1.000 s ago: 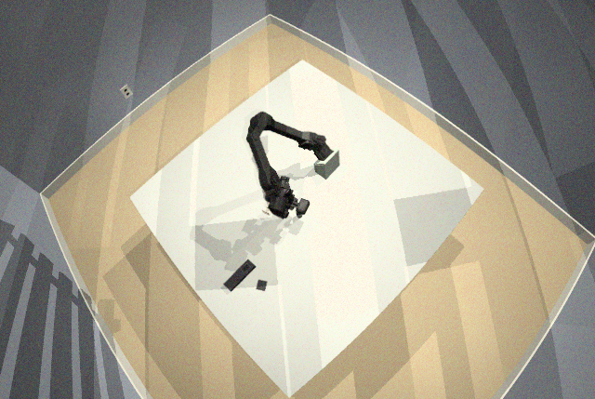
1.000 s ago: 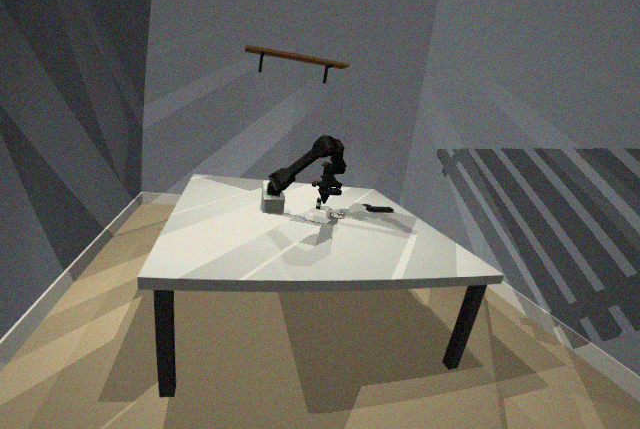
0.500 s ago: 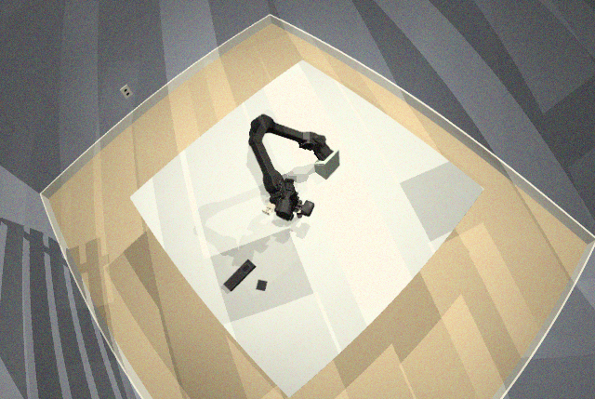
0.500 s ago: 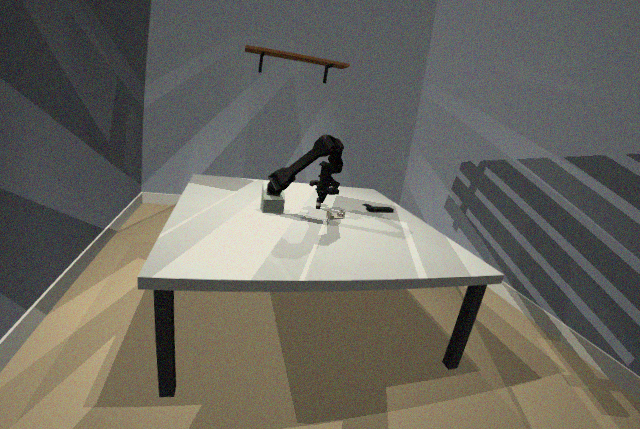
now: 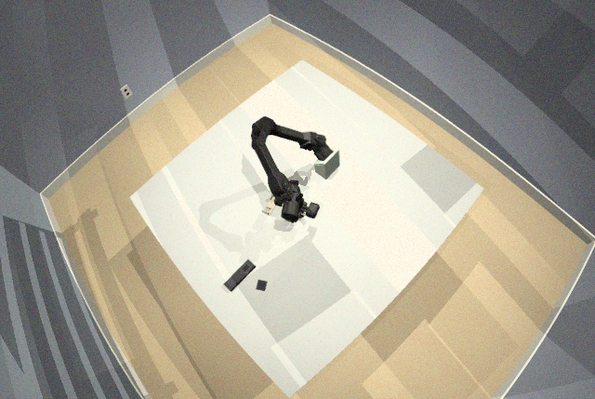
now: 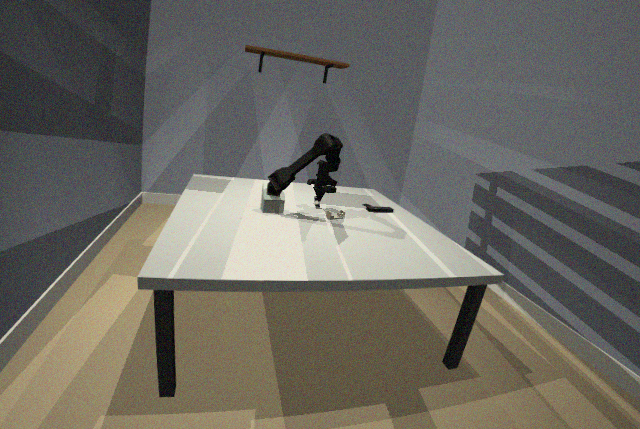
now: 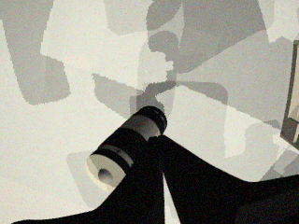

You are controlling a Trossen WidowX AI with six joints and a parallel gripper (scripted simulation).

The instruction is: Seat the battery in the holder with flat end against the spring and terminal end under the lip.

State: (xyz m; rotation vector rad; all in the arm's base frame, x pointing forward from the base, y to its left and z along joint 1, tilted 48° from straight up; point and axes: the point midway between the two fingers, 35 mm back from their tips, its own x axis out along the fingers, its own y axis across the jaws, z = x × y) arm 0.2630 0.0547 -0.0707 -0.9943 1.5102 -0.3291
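My gripper tip is 1 cm to the right of the battery, 1 cm past it and 1 cm above it. From my gripper tip the other things lie so: small square pad (13 cm to the right, 8 cm ahead, 3 cm below); then small dark square (34 cm ahead, 12 cm to the left, 4 cm below).
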